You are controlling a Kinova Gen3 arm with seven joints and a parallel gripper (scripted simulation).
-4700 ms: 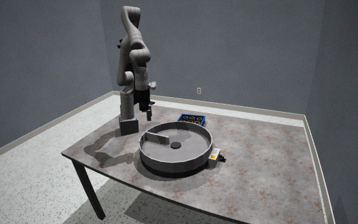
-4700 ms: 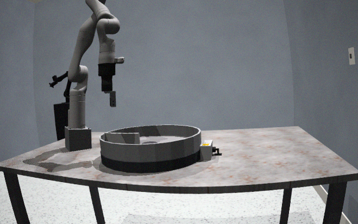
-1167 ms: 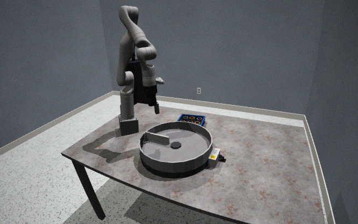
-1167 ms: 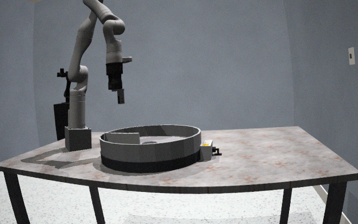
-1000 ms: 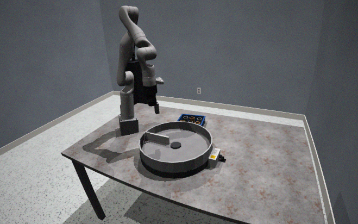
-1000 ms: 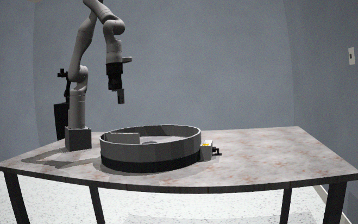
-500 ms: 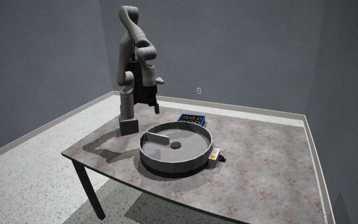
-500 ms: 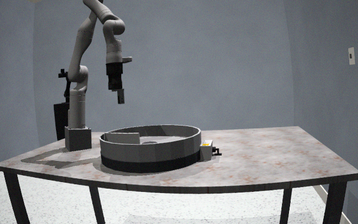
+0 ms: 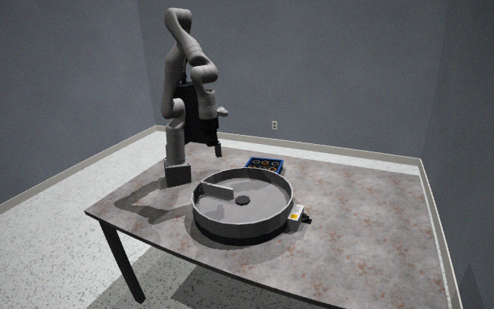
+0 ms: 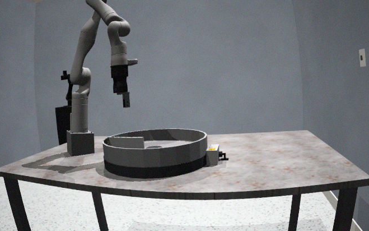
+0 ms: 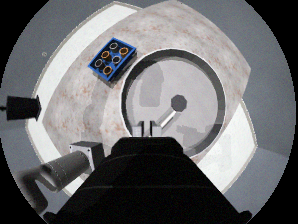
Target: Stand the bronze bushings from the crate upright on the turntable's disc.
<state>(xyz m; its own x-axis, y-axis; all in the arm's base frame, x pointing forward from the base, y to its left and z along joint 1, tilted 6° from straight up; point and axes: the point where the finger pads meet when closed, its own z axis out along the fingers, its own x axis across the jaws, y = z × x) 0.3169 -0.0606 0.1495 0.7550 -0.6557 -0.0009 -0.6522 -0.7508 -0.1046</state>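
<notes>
Now: the blue crate 5 cm ahead of my hand, 31 cm to the left of it and 22 cm below it. From my hand the other things lie so: grey turntable disc 13 cm ahead, 4 cm to the right, 19 cm below.
</notes>
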